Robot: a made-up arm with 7 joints. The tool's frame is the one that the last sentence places.
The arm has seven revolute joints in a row. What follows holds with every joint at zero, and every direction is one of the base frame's.
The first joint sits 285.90 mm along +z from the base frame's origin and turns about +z.
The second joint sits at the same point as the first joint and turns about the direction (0, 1, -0.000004).
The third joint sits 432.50 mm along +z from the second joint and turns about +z.
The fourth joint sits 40.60 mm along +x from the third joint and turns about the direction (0, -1, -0.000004).
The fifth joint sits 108.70 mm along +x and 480.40 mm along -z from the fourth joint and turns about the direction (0, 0.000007, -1).
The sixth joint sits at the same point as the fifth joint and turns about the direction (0, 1, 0.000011).
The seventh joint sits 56.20 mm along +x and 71.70 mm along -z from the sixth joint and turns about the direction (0, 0.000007, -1).
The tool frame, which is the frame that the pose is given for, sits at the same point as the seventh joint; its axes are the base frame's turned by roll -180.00, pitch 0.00 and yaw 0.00 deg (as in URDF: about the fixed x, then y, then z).
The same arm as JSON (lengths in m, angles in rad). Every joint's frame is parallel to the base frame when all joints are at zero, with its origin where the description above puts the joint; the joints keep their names.
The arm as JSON. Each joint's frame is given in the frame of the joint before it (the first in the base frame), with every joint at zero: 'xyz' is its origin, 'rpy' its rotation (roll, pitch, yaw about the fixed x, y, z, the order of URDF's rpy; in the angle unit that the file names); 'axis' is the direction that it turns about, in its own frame. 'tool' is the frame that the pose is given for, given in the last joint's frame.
{"units": {"length": "m", "angle": "rad"}, "joints": [{"name": "joint 1", "type": "revolute", "origin": {"xyz": [0.0, 0.0, 0.2859], "rpy": [0.0, 0.0, 0.0]}, "axis": "+z"}, {"name": "joint 2", "type": "revolute", "origin": {"xyz": [0.0, 0.0, 0.0], "rpy": [0.0, 0.0, 0.0]}, "axis": "+y"}, {"name": "joint 3", "type": "revolute", "origin": {"xyz": [0.0, 0.0, 0.4325], "rpy": [0.0, 0.0, 0.0]}, "axis": "+z"}, {"name": "joint 4", "type": "revolute", "origin": {"xyz": [0.0406, 0.0, 0.0], "rpy": [0.0, 0.0, 0.0]}, "axis": "-y"}, {"name": "joint 5", "type": "revolute", "origin": {"xyz": [0.1087, 0.0, -0.4804], "rpy": [0.0, 0.0, 0.0]}, "axis": "-z"}, {"name": "joint 6", "type": "revolute", "origin": {"xyz": [0.0, 0.0, 0.0], "rpy": [0.0, 0.0, 0.0]}, "axis": "+y"}, {"name": "joint 7", "type": "revolute", "origin": {"xyz": [0.0562, 0.0, -0.0717], "rpy": [0.0, 0.0, 0.0]}, "axis": "-z"}], "tool": {"origin": {"xyz": [0.0, 0.0, 0.0], "rpy": [3.1416, 0.0, 0.0]}}}
